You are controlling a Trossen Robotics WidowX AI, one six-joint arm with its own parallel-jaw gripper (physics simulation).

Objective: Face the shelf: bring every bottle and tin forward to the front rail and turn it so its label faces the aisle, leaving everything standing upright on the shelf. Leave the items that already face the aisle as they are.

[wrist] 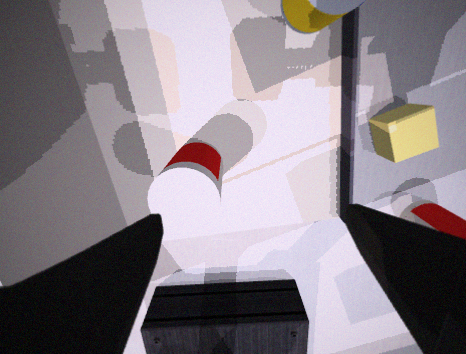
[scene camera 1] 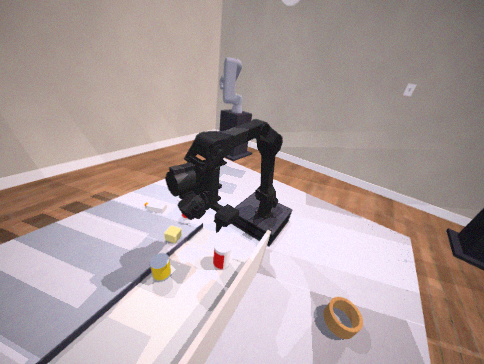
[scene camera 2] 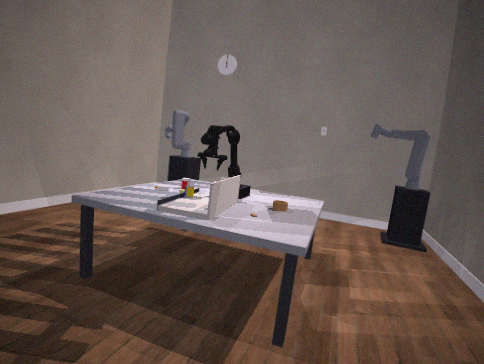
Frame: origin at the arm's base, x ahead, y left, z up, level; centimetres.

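Seen in the pictures: gripper, fingertip midpoint: (wrist: pixel 253 217) (scene camera 1: pixel 207 224) (scene camera 2: pixel 211 169); arm's base, link origin: (scene camera 1: pixel 264 212).
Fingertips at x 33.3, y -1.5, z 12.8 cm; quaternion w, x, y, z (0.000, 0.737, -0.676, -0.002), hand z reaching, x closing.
Pixels of each thing's middle, then the offset from my fingertips to it.
- white can with a red label, body centre: (wrist: pixel 193 179) (scene camera 1: pixel 222 254) dy +4.6, dx -3.2, dz -12.7 cm
- yellow tin with a grey top, body centre: (scene camera 1: pixel 160 267) (scene camera 2: pixel 189 191) dy -6.0, dx +13.4, dz -14.1 cm
- red-labelled can, body centre: (wrist: pixel 448 239) (scene camera 1: pixel 187 207) dy -26.0, dx -10.9, dz -15.3 cm
- pale yellow block, body centre: (wrist: pixel 402 132) (scene camera 1: pixel 173 234) dy -18.8, dx +1.3, dz -18.3 cm
- small white item with an orange end, body centre: (scene camera 1: pixel 155 206) dy -40.4, dx -2.3, dz -18.8 cm
- orange ring, body centre: (scene camera 1: pixel 342 317) (scene camera 2: pixel 280 205) dy +43.7, dx -16.4, dz -17.7 cm
A white can with a red label (scene camera 1: pixel 221 255) (wrist: pixel 185 195) stands upright on the shelf, between the dark front rail (scene camera 1: pixel 100 312) (wrist: pixel 349 100) and the pale back board (scene camera 1: pixel 240 285) (scene camera 2: pixel 225 196). Its red patch points along the shelf, away from the arm's base. A yellow tin with a grey top (scene camera 1: pixel 160 267) (scene camera 2: pixel 190 191) (wrist: pixel 305 15) stands upright beside the rail. Another red-labelled can (scene camera 1: pixel 184 216) (wrist: pixel 440 220) is beyond the rail, partly hidden by the gripper. My gripper (scene camera 2: pixel 212 167) (wrist: pixel 253 217) is open and empty, pointing down above the shelf, with the nearer can by the left finger in the wrist view.
A pale yellow block (scene camera 1: pixel 173 234) (wrist: pixel 412 132) lies just beyond the rail. A small white item with an orange end (scene camera 1: pixel 156 208) lies farther out. An orange ring (scene camera 1: pixel 345 331) (scene camera 2: pixel 280 206) lies behind the back board. The arm's base (wrist: pixel 225 305) is at the shelf's end.
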